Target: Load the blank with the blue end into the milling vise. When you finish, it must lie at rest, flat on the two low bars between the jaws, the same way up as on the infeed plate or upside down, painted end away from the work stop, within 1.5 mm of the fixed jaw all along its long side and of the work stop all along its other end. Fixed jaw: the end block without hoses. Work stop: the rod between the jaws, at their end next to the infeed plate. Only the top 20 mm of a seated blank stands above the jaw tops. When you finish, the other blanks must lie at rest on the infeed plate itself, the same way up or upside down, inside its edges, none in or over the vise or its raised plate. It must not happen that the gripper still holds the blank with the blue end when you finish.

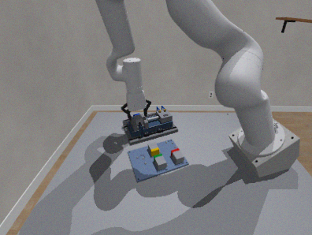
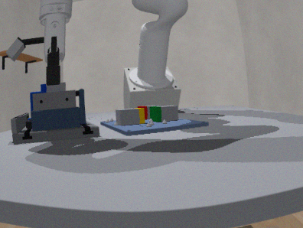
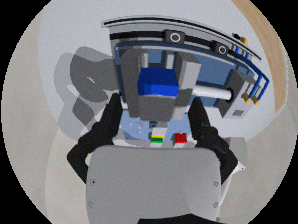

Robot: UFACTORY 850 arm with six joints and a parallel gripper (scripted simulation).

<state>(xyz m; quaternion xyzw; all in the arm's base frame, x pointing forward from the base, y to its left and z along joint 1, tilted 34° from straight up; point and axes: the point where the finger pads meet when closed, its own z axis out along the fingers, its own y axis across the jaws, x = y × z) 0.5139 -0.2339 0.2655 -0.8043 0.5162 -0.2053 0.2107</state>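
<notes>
My gripper is now 80 mm above the milling vise, 60 mm past it and 30 mm to the left of it. Also, from my hand: green-ended blank 240 mm to the left, 140 mm behind, 90 mm below; yellow-ended blank 160 mm to the left, 100 mm behind, 90 mm below; plate 200 mm to the left, 120 mm below, 120 mm behind.
</notes>
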